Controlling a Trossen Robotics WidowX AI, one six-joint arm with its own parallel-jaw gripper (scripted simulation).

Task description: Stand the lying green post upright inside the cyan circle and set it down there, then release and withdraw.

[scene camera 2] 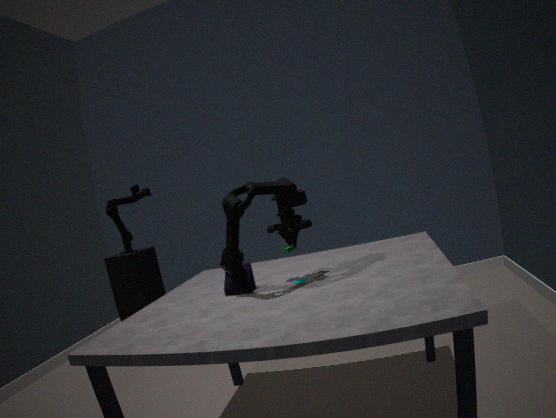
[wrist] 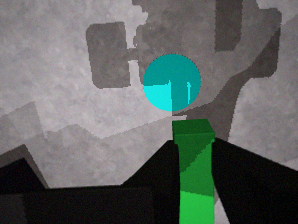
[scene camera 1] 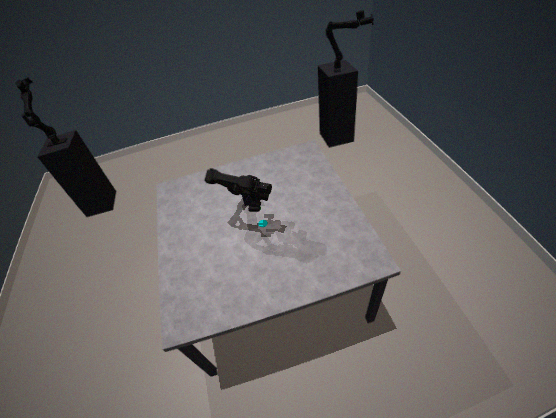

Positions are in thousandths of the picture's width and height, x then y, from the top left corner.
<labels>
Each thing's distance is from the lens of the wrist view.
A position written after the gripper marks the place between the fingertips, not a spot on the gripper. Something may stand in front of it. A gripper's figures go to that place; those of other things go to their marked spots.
gripper (wrist: 646,663): 11 cm
cyan circle (wrist: 576,368): 25 cm
</labels>
